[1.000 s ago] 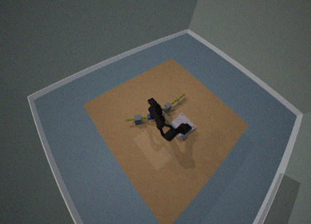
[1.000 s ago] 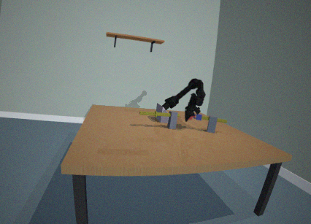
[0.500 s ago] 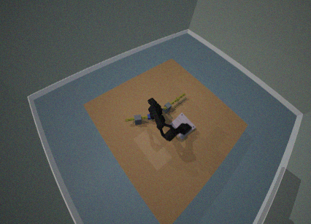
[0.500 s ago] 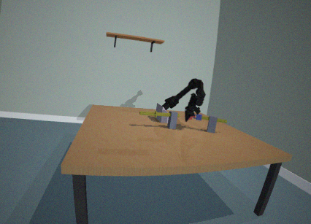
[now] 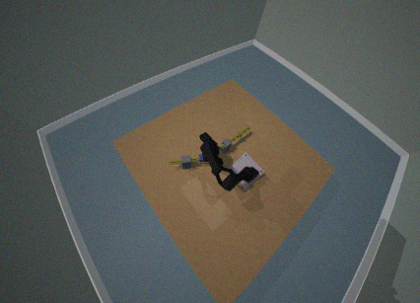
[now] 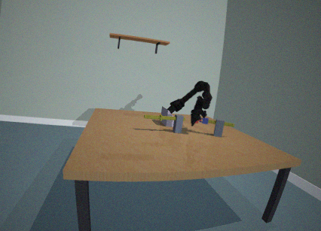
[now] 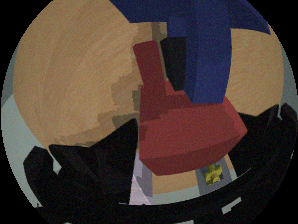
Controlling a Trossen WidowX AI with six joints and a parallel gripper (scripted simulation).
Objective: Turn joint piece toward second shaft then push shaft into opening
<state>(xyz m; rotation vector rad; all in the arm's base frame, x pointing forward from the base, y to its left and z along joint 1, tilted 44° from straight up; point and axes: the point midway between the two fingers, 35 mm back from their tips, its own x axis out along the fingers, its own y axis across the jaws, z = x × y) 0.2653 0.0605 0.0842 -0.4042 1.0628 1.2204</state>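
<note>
My gripper tip is 4 cm below the red joint piece, 2 cm to the right of it and 1 cm short of it.
</note>
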